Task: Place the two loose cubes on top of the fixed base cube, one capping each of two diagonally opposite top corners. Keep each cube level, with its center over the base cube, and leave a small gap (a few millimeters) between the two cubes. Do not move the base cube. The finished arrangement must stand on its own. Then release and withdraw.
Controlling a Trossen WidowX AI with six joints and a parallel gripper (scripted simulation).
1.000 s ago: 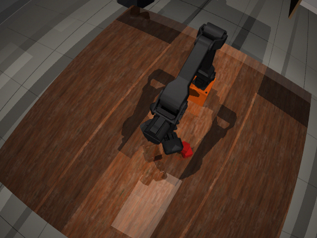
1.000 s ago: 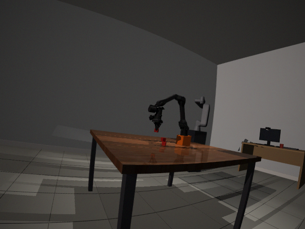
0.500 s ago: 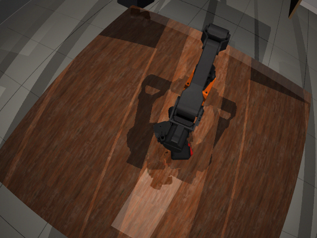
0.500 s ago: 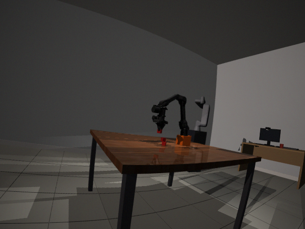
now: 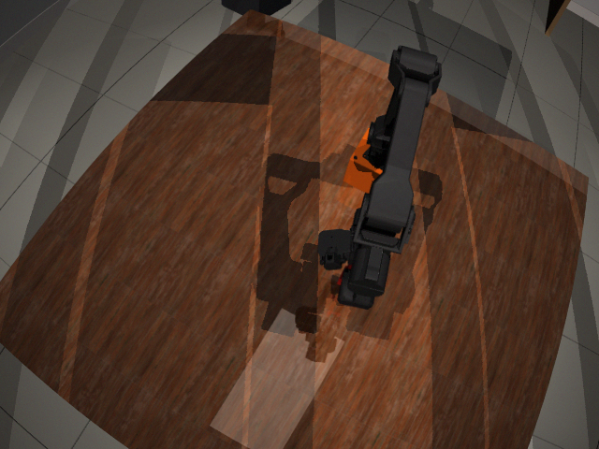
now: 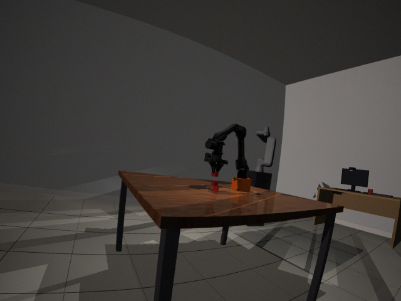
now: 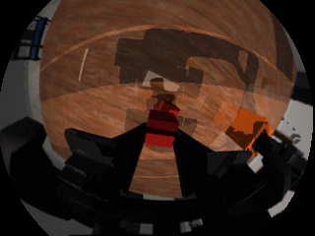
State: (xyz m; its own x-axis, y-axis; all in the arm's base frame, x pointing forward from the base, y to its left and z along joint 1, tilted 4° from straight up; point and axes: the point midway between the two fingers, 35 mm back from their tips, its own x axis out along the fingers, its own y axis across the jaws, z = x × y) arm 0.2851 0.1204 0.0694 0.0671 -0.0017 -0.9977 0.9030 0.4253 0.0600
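My gripper tip is 7 cm above the red cube, 1 cm to the left of it and 1 cm past it.
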